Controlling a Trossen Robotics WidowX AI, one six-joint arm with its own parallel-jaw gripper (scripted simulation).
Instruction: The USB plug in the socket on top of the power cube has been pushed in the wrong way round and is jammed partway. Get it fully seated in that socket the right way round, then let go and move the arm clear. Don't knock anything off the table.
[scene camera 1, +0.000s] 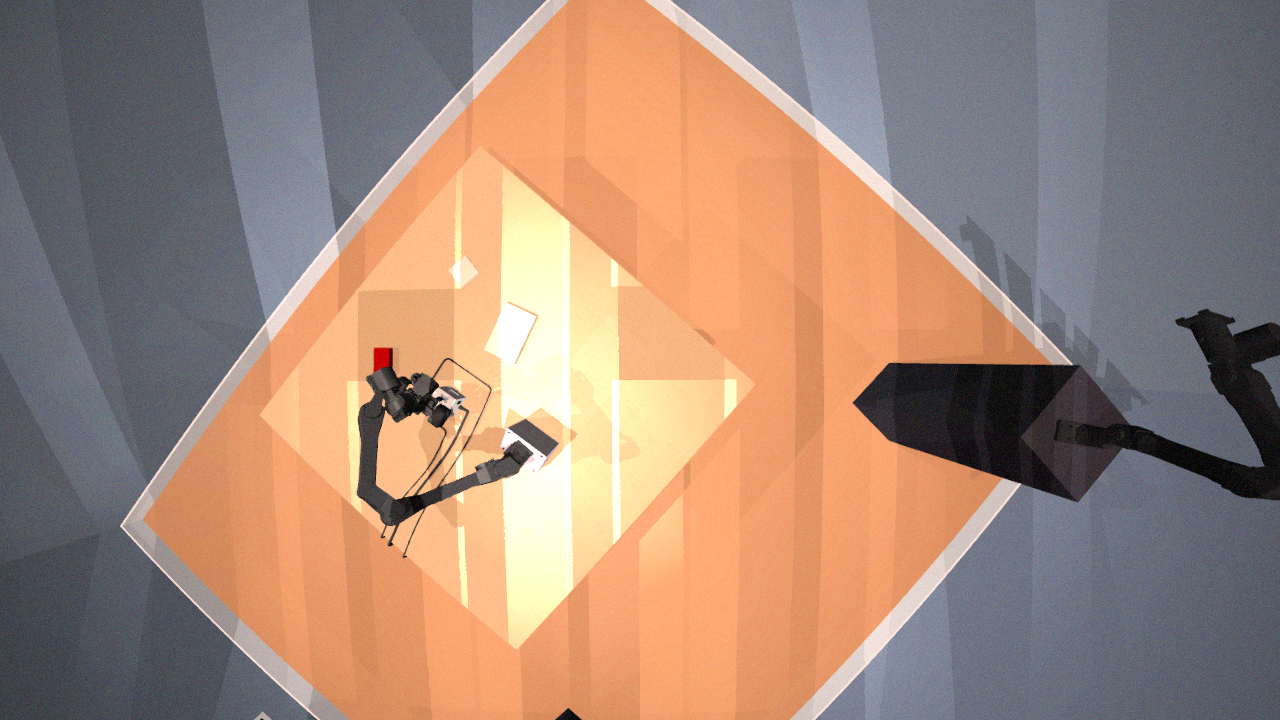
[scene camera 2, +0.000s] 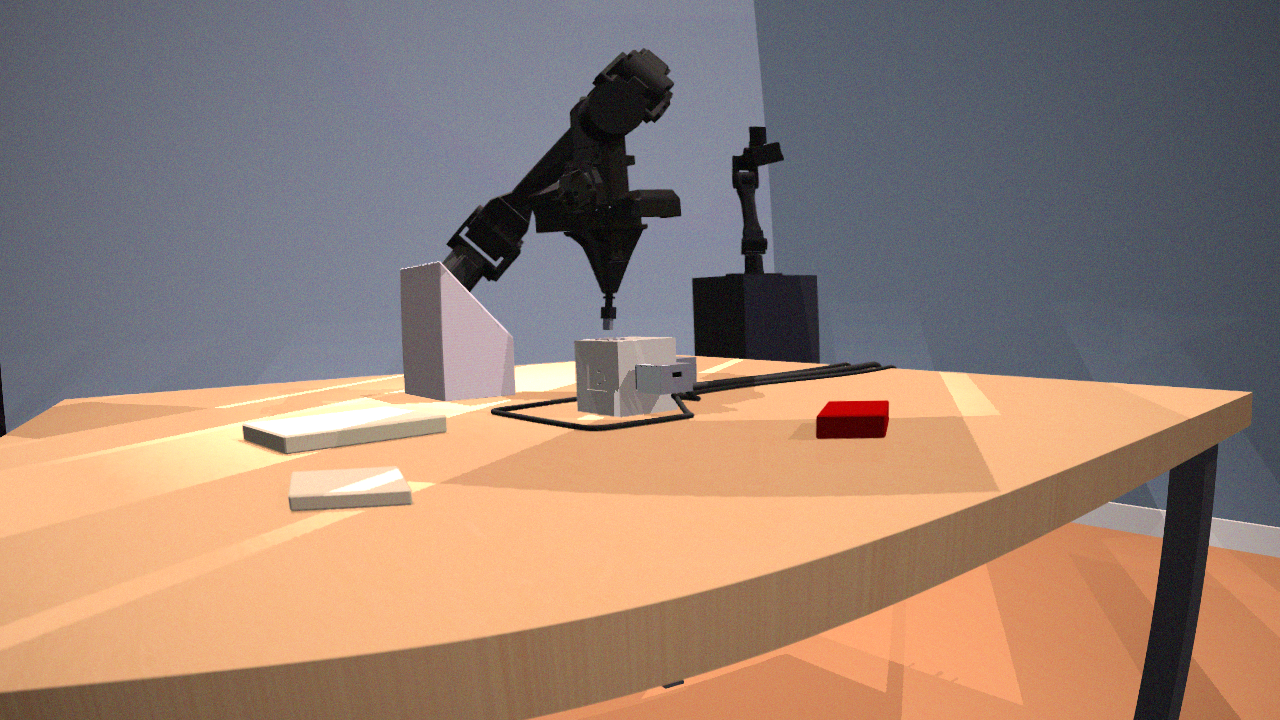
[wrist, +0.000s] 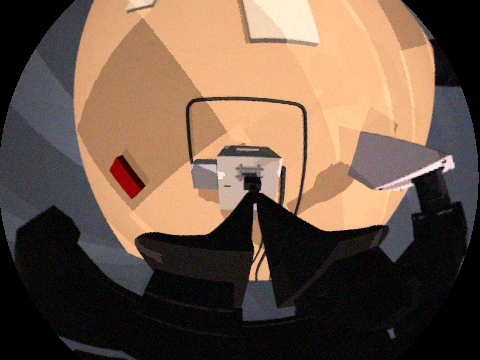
Labels:
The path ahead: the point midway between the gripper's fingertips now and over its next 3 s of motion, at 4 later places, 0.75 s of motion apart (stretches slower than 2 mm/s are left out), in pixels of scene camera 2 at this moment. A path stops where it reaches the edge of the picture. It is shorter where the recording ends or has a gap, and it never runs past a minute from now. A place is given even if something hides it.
My gripper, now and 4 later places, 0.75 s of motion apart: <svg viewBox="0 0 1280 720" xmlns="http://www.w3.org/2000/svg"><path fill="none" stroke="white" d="M610 293L611 295L611 298L612 301L612 303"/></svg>

